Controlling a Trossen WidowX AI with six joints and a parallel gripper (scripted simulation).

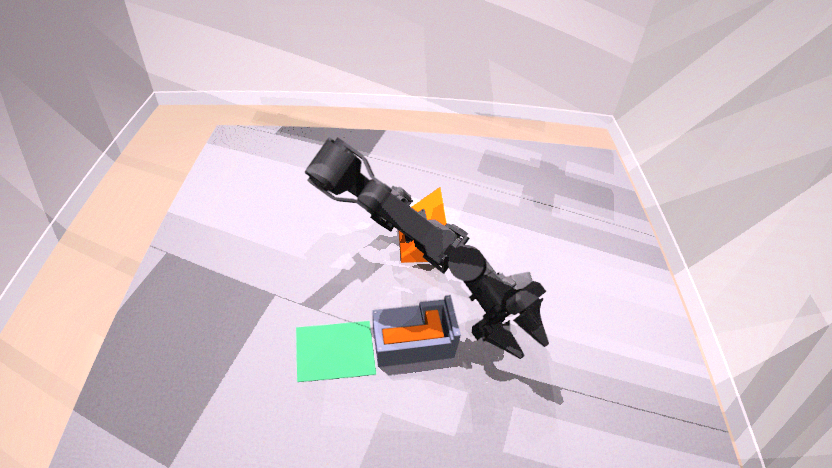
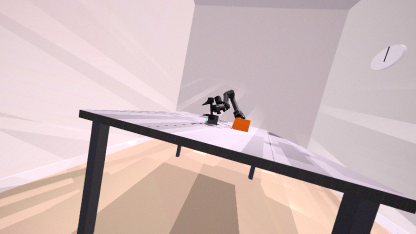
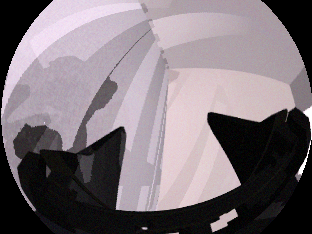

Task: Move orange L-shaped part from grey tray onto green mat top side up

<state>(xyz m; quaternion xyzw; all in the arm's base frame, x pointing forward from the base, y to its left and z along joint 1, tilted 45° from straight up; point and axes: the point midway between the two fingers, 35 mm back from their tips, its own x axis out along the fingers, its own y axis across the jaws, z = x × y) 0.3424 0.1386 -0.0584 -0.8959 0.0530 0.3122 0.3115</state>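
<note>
Now: the orange L-shaped part 100 mm behind my gripper tip, 180 mm to the right of it and 60 mm below it. Round my gripper tip: green mat: 100 mm behind, 350 mm to the right, 130 mm below.
</note>
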